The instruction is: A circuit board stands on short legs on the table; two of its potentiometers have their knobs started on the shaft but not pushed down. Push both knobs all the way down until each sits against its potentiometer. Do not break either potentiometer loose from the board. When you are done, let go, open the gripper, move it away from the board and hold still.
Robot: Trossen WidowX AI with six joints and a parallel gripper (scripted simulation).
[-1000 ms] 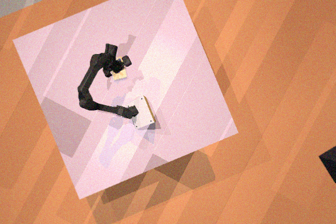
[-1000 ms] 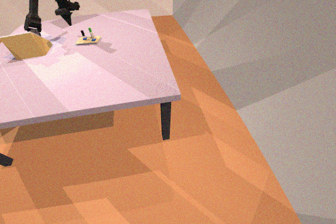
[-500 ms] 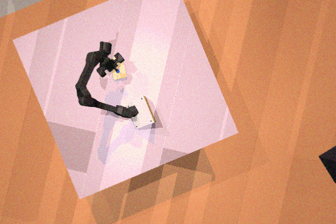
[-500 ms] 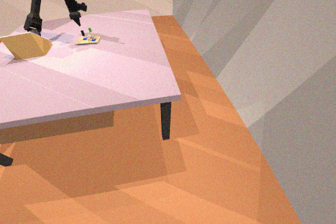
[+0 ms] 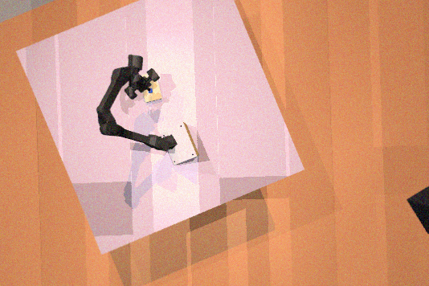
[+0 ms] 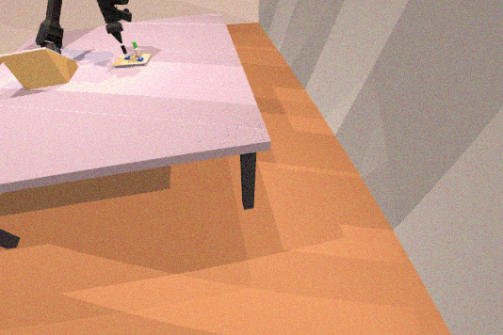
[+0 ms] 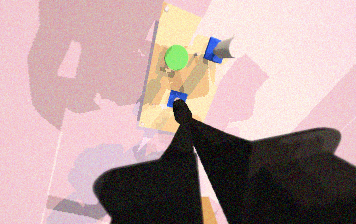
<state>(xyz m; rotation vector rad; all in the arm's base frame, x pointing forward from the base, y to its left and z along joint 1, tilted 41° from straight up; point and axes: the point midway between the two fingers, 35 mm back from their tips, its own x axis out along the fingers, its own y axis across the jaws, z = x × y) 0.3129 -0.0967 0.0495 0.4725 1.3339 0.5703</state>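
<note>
Right now my gripper tip is 3 cm above the black knob. From my gripper tip the other things lie so: green knob: 5 cm ahead, 1 cm to the left, 3 cm below.
</note>
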